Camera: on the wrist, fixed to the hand. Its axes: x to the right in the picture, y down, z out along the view.
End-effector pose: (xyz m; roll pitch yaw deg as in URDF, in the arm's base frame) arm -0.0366 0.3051 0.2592 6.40 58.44 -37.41
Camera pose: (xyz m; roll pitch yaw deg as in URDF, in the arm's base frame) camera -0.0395 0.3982 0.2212 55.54 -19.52 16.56
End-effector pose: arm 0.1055 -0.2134 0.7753 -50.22 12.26 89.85
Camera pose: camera 0.1243 -0.2329 0.6784 3.25 15.97 -176.92
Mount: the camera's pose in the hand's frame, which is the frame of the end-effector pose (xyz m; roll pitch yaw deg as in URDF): 0.0016 0.0639 -0.0777 -9.21 -33.94 89.62
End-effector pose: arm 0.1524 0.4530 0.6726 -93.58 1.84 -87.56
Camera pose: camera 0.0709 0.4498 0.6137 -6.32 59.61 4.96
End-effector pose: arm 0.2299 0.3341 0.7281 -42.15 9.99 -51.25
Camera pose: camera 0.2163 0.3435 0.6289 0.62 8.14 39.87
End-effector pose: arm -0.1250 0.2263 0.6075 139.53 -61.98 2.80
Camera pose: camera -0.2130 0.2238 0.6562 -127.30 -3.34 -92.82
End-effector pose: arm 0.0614 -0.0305 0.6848 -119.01 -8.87 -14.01
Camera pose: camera 0.0417 -0.1276 0.6671 -71.41 79.58 14.37
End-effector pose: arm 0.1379 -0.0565 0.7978 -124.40 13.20 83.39
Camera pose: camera 0.2374 -0.0685 0.7888 82.58 77.11 -94.55
